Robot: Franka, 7 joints.
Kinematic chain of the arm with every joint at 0, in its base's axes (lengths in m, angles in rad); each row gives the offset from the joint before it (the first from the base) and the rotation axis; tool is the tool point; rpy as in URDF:
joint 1: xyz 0 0 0.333 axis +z
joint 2: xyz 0 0 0 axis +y
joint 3: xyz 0 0 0.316 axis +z
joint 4: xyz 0.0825 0 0 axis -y
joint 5: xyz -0.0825 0 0.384 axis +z
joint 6: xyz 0 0 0 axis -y
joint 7: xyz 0.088 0 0 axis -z
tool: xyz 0 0 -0.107 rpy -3.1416 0 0
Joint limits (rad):
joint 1: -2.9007..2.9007
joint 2: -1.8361..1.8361
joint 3: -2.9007..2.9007
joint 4: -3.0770..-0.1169
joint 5: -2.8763..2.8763
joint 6: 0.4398..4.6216
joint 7: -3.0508..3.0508
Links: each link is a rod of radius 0.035 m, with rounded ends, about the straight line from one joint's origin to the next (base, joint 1, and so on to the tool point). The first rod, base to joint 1, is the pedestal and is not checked.
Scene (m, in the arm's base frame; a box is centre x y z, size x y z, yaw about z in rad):
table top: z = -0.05
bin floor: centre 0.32 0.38 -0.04 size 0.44 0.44 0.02 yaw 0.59
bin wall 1: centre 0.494 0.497 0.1 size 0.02 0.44 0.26 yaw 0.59
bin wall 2: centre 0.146 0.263 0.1 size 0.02 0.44 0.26 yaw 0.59
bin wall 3: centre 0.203 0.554 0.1 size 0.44 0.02 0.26 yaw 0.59
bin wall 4: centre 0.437 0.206 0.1 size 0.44 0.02 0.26 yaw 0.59
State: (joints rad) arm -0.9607 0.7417 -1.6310 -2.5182 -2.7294 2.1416 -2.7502
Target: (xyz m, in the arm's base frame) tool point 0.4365 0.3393 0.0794
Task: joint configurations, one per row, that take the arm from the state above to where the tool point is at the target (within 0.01 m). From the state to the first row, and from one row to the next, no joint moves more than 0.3 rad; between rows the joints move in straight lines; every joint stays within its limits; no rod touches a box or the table.
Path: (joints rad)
1: -0.6966 0.6204 -1.3497 -2.4785 -2.7483 2.1486 -2.7502
2: -0.4325 0.4990 -1.0685 -2.4389 -2.7671 2.1556 -2.7502
3: -0.1684 0.3777 -0.7872 -2.3992 -2.7860 2.1626 -2.7502
4: 0.0957 0.2564 -0.5060 -2.3596 -2.8049 2.1697 -2.7502
5: 0.3599 0.1351 -0.2247 -2.3199 -2.8238 2.1767 -2.7502
6: 0.6240 0.0137 0.0565 -2.2803 -2.8426 2.1837 -2.7502
7: 0.6236 0.2386 0.0561 -2.2232 -2.8453 2.1754 -2.7502
8: 0.6233 0.4634 0.0556 -2.1662 -2.8479 2.1671 -2.7502
9: 0.6229 0.6882 0.0552 -2.1092 -2.8505 2.1588 -2.7502

